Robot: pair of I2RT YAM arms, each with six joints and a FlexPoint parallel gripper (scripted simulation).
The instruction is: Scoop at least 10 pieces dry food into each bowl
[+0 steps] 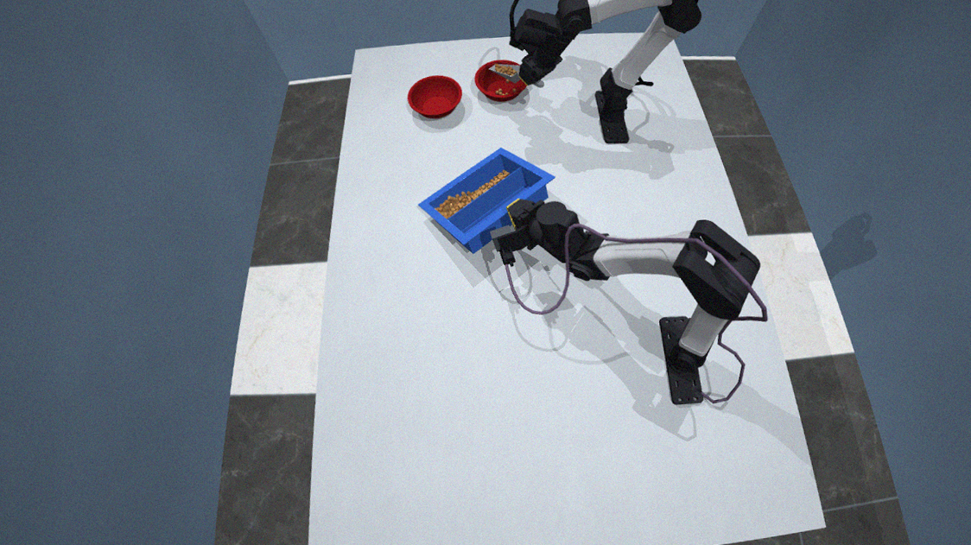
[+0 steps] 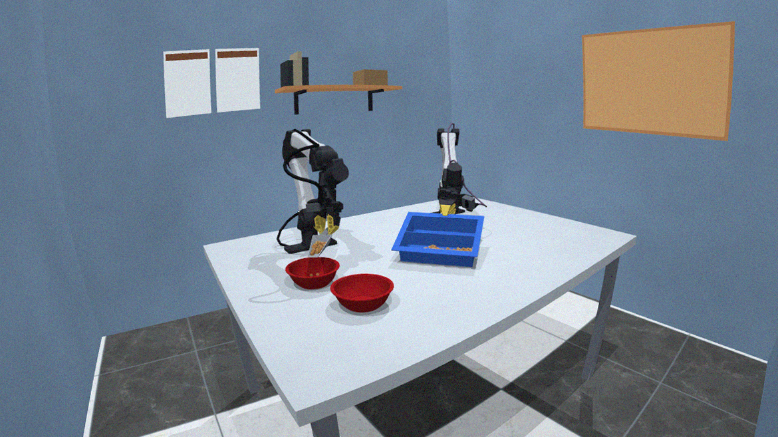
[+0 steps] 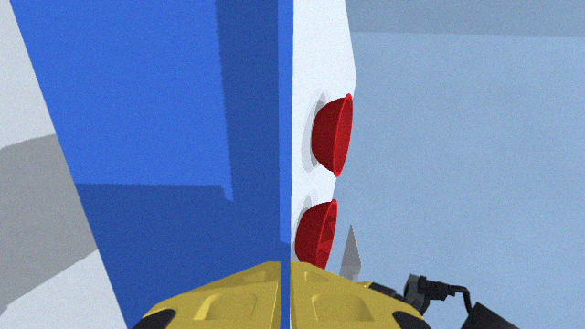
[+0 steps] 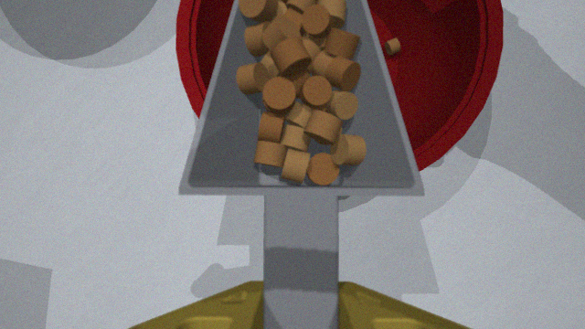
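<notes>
Right now my left hand is 5 cm short of the blue box, 7 cm to the left of it and 5 cm above it. Round my left hand: grey scoop: 7 cm behind, 44 cm to the right, 2 cm below.
</notes>
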